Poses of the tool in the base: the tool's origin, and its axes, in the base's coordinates. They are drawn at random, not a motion.
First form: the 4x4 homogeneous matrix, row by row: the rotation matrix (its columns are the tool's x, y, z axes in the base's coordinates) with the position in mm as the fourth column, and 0 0 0 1 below. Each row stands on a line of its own.
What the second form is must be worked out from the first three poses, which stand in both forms.
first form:
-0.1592 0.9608 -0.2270 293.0
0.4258 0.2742 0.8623 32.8
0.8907 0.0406 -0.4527 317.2
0 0 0 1
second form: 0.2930 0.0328 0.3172; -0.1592 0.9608 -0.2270; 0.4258 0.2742 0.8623; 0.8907 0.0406 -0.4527
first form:
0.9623 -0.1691 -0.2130 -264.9
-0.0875 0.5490 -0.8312 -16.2
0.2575 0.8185 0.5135 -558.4
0 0 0 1
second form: -0.2649 -0.0162 -0.5584; 0.9623 -0.1691 -0.2130; -0.0875 0.5490 -0.8312; 0.2575 0.8185 0.5135
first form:
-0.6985 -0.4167 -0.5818 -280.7
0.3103 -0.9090 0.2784 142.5
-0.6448 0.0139 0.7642 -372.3
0 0 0 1
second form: -0.2807 0.1425 -0.3723; -0.6985 -0.4167 -0.5818; 0.3103 -0.9090 0.2784; -0.6448 0.0139 0.7642
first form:
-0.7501 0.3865 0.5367 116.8
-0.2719 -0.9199 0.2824 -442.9
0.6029 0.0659 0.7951 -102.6
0 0 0 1
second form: 0.1168 -0.4429 -0.1026; -0.7501 0.3865 0.5367; -0.2719 -0.9199 0.2824; 0.6029 0.0659 0.7951
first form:
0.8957 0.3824 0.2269 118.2
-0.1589 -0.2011 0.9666 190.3
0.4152 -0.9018 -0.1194 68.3
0 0 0 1
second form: 0.1182 0.1903 0.0683; 0.8957 0.3824 0.2269; -0.1589 -0.2011 0.9666; 0.4152 -0.9018 -0.1194
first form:
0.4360 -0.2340 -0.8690 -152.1
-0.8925 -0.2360 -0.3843 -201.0
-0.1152 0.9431 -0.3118 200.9
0 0 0 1
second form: -0.1521 -0.2010 0.2009; 0.4360 -0.2340 -0.8690; -0.8925 -0.2360 -0.3843; -0.1152 0.9431 -0.3118
